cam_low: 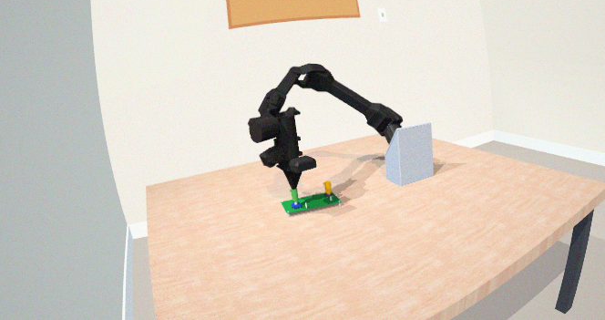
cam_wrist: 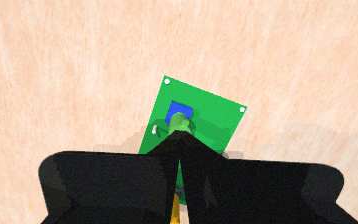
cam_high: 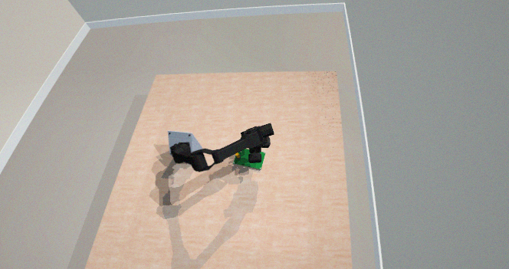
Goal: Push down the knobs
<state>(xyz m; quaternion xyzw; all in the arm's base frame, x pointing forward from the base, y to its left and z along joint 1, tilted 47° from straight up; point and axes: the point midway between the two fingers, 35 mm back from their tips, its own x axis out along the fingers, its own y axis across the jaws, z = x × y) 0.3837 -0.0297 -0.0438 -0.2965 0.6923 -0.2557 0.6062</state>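
Now: the green knob 1 cm below my gripper tip.
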